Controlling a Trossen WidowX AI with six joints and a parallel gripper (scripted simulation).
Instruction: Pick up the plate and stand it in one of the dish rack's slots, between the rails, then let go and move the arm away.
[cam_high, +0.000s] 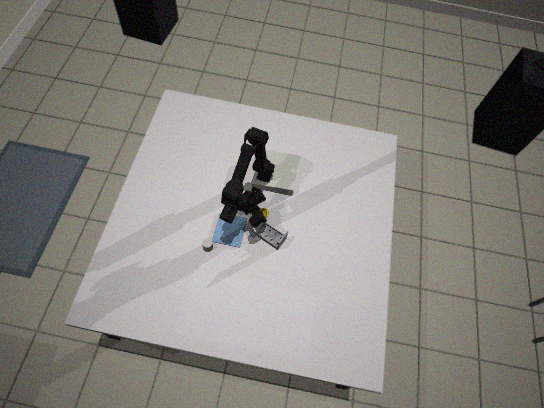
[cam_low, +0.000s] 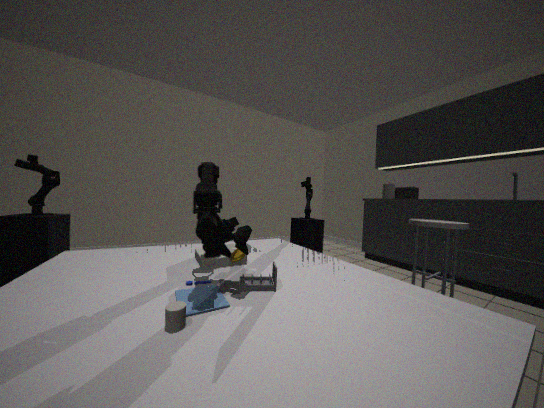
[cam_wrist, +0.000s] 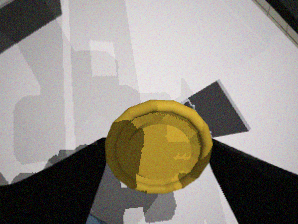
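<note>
The grey dish rack lies 80 mm below my gripper tip, 60 mm to the left of it and 40 mm ahead of it. Also, from my gripper tip: small blue pen-like object: 140 mm to the right, 100 mm below, 50 mm behind; then yellow plate: 10 mm above; then blue mat: 130 mm to the right, 100 mm below, 70 mm ahead.
</note>
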